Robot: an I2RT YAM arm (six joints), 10 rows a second.
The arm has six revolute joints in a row. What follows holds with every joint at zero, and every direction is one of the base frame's.
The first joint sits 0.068 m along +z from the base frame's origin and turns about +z.
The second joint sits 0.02 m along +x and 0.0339 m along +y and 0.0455 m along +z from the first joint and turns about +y.
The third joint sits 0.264 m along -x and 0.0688 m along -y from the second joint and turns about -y.
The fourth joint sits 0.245 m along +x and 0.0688 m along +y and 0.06 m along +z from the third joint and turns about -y.
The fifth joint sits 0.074 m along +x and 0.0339 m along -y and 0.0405 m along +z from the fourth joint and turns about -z.
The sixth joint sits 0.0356 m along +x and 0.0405 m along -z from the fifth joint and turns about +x.
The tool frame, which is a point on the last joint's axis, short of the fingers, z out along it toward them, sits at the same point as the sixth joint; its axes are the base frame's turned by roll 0, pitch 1.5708 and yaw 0 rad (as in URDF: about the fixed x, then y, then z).
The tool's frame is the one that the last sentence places.
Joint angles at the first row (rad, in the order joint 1, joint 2, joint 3, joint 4, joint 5, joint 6):
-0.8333, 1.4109, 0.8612, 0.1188, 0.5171, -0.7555
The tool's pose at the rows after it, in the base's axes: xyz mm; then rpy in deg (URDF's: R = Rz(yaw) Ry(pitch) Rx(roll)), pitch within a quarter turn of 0, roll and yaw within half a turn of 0:
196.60, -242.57, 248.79, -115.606, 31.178, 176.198
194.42, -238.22, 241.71, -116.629, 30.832, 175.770
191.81, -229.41, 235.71, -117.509, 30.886, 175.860
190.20, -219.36, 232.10, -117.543, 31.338, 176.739
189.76, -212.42, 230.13, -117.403, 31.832, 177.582
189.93, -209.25, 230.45, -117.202, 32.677, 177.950
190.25, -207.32, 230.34, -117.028, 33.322, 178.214
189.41, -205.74, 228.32, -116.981, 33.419, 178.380
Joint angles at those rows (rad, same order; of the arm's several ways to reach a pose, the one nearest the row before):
-0.8333, 1.4101, 0.8444, 0.1265, 0.5167, -0.7517
-0.8291, 1.4017, 0.8154, 0.1280, 0.5159, -0.7433
-0.8158, 1.3765, 0.7757, 0.1280, 0.5148, -0.7307
-0.7959, 1.3456, 0.7361, 0.1383, 0.5159, -0.7227
-0.7799, 1.3250, 0.7105, 0.1482, 0.5163, -0.7170
-0.7715, 1.3144, 0.7010, 0.1551, 0.5163, -0.7071
-0.7658, 1.3090, 0.6941, 0.1631, 0.5163, -0.6998
-0.7639, 1.3048, 0.6819, 0.1726, 0.5156, -0.6994

